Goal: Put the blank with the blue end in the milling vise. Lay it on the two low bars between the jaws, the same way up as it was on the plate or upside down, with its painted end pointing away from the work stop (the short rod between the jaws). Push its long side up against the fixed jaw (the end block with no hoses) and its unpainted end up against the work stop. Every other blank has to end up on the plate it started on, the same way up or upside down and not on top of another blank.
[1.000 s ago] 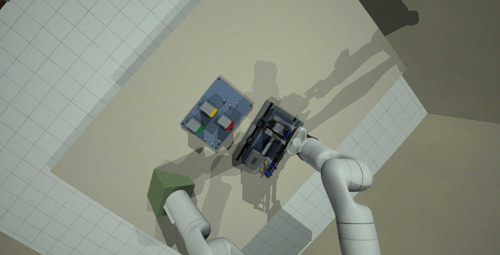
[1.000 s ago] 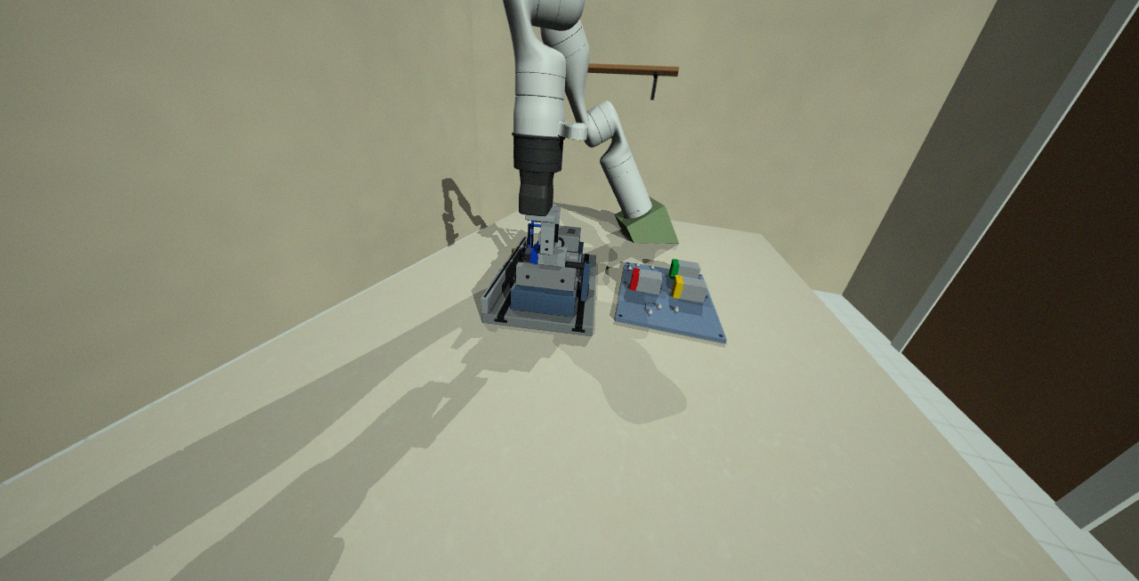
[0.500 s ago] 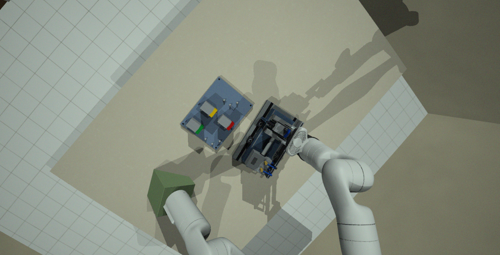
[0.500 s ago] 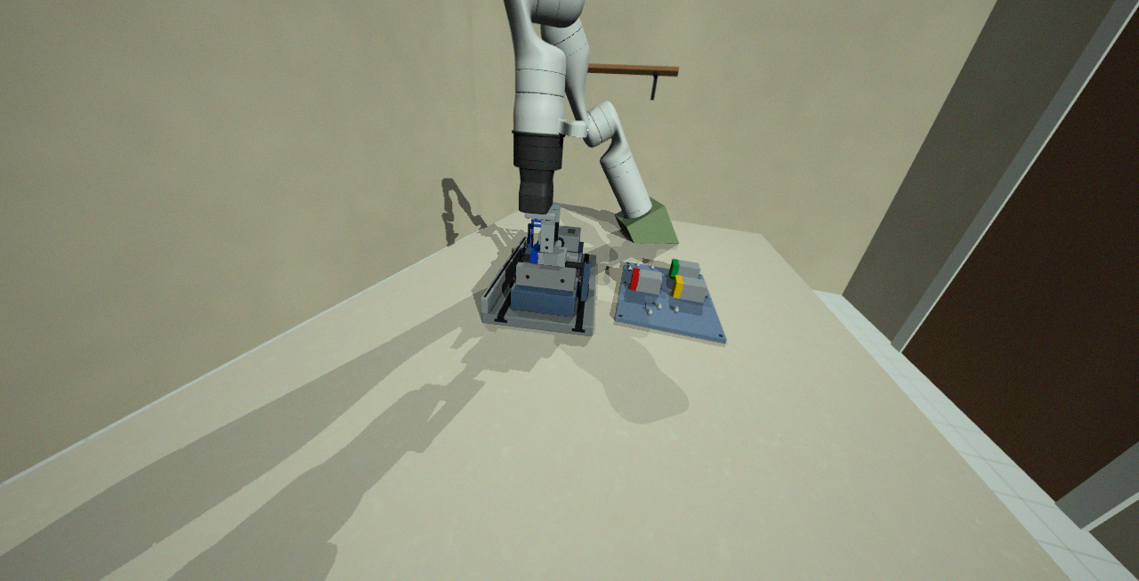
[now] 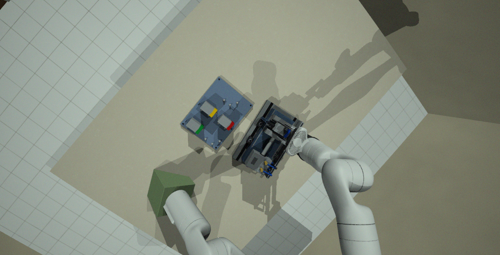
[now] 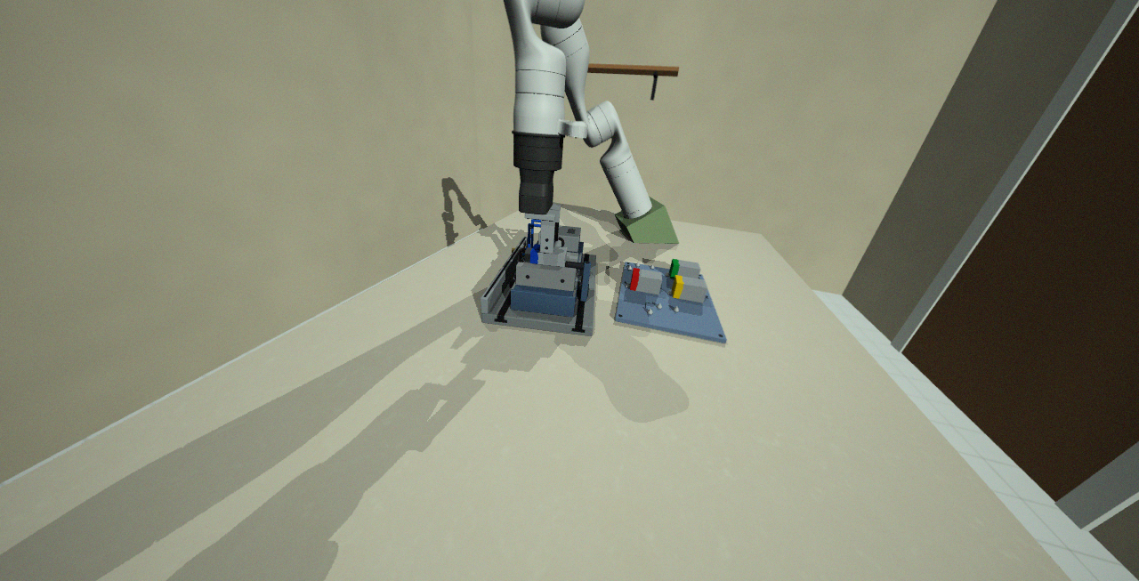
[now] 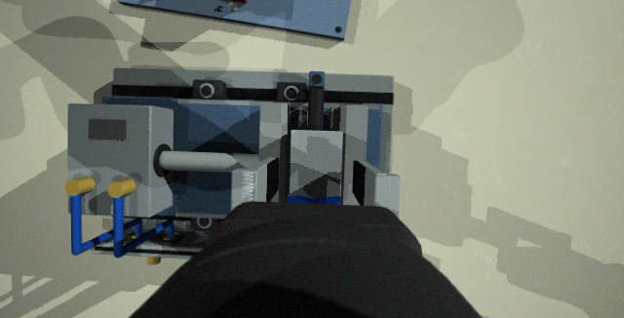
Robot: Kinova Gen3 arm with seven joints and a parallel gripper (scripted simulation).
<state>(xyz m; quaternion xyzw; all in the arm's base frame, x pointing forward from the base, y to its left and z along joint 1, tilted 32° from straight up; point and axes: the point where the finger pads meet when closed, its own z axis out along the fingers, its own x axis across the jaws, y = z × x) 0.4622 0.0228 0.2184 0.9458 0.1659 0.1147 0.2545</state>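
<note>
My gripper is now 4 cm above the blue-ended blank. From my hand the other things lie so: work stop 5 cm below, 4 cm to the left, 1 cm behind; then moving jaw 6 cm below, 3 cm behind, 1 cm to the right; then fixed jaw 6 cm below, 3 cm ahead, 1 cm to the left.
</note>
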